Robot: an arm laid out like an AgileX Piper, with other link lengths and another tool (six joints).
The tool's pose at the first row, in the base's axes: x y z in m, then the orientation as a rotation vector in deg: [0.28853, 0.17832, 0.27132, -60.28, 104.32, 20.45]
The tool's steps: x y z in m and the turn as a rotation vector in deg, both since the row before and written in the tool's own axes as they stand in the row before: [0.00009, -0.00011, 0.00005, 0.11, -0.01, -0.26]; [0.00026, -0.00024, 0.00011, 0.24, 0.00, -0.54]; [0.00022, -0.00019, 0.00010, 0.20, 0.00, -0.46]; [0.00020, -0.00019, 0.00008, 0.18, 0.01, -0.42]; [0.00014, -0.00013, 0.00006, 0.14, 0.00, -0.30]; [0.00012, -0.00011, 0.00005, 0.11, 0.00, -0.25]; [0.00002, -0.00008, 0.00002, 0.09, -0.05, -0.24]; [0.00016, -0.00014, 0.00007, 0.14, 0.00, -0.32]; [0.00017, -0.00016, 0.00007, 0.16, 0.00, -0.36]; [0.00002, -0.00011, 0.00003, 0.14, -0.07, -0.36]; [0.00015, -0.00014, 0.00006, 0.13, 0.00, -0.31]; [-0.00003, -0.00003, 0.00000, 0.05, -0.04, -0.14]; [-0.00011, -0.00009, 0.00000, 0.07, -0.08, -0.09]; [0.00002, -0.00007, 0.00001, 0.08, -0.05, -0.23]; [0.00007, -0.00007, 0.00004, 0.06, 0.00, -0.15]
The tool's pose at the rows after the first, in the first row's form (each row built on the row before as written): [0.28863, 0.17824, 0.27124, -60.43, 104.16, 20.19]; [0.28884, 0.17804, 0.27101, -60.74, 103.84, 19.64]; [0.28902, 0.17788, 0.27082, -61.00, 103.57, 19.18]; [0.28919, 0.17772, 0.27065, -61.24, 103.33, 18.75]; [0.28931, 0.17761, 0.27053, -61.40, 103.15, 18.44]; [0.28941, 0.17752, 0.27043, -61.54, 103.00, 18.19]; [0.28948, 0.17748, 0.27042, -61.67, 102.81, 17.99]; [0.28961, 0.17736, 0.27029, -61.85, 102.62, 17.67]; [0.28976, 0.17722, 0.27015, -62.05, 102.40, 17.30]; [0.28986, 0.17717, 0.27015, -62.24, 102.12, 16.99]; [0.28999, 0.17705, 0.27003, -62.42, 101.93, 16.68]; [0.29002, 0.17705, 0.27006, -62.49, 101.81, 16.57]; [0.29010, 0.17706, 0.27018, -62.49, 101.68, 16.49]; [0.29016, 0.17702, 0.27018, -62.61, 101.50, 16.30]; [0.29023, 0.17697, 0.27012, -62.70, 101.41, 16.15]
